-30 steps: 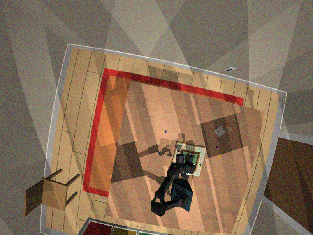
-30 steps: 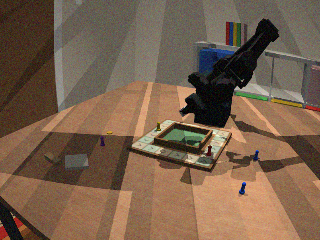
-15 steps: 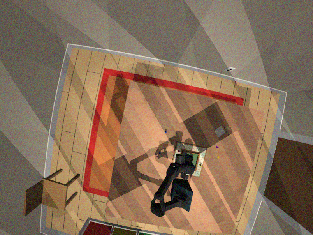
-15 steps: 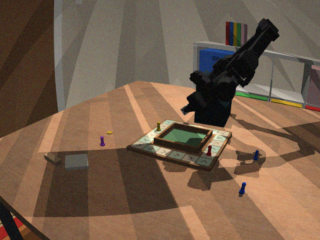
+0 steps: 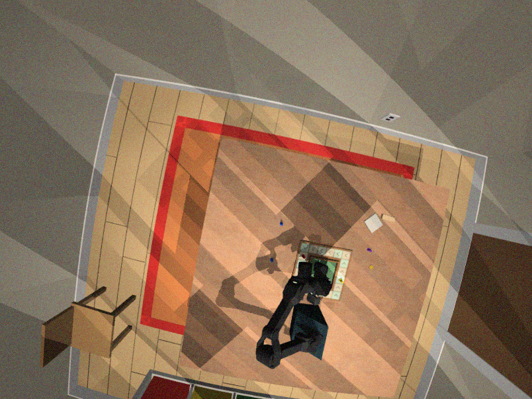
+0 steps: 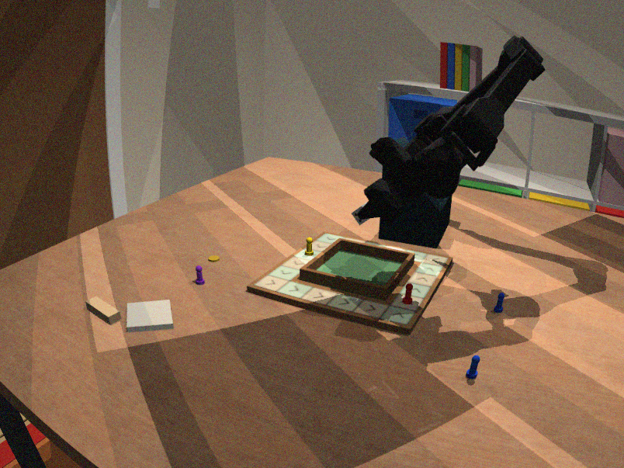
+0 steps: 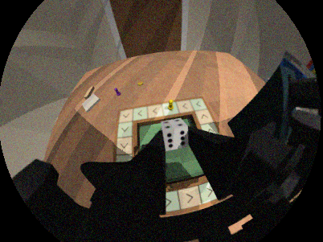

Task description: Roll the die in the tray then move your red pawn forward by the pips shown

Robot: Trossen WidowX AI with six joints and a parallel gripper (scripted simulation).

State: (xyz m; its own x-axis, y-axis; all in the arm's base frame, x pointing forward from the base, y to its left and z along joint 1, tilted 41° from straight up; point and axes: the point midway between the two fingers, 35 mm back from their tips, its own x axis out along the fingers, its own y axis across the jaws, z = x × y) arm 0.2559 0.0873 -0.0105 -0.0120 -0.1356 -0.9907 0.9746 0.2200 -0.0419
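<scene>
My gripper tip is now 2 cm above the white die. Also, from my gripper tip: yellow pawn: 1 cm behind, 11 cm to the right, 9 cm below; green tray: 11 cm below; red pawn: 5 cm ahead, 12 cm to the left, 9 cm below.
</scene>
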